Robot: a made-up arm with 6 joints.
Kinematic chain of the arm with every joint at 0, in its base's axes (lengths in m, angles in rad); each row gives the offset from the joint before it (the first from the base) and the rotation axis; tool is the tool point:
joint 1: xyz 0 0 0.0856 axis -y
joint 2: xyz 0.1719 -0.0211 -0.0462 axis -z
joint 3: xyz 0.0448 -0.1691 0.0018 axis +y
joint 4: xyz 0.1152 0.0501 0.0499 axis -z
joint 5: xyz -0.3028 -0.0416 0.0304 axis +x
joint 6: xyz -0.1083 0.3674 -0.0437 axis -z
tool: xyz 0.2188 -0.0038 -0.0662
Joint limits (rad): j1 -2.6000..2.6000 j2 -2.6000..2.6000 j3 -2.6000..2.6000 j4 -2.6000..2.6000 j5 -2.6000..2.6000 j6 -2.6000..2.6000
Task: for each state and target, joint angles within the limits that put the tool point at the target. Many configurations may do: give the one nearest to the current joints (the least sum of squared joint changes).
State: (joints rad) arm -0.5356 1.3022 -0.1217 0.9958 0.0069 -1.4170
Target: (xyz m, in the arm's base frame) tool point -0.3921 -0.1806 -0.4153
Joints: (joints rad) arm -1.4775 1.5379 0.0457 0.8876 -0.7779 -1.0360
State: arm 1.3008 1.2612 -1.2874 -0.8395 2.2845 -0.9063
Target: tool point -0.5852 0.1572 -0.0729
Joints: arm 1.0584 1.3142 -1.1245 -1.0323 2.3578 -0.9162
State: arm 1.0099 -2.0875 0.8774 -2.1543 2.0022 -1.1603
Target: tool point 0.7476 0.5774 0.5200
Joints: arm 0.8880 -1.2074 1.2923 -1.9165 2.0830 -1.3671
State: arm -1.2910 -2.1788 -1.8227 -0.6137 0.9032 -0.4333
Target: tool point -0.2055 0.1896 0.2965
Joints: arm -1.9049 -2.1521 -2.5091 -0.5981 0.0570 -0.8006
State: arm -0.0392 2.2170 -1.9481 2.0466 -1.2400 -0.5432
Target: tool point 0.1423 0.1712 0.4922
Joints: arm -0.0351 2.1395 -2.5253 2.3732 -0.6643 -0.2667
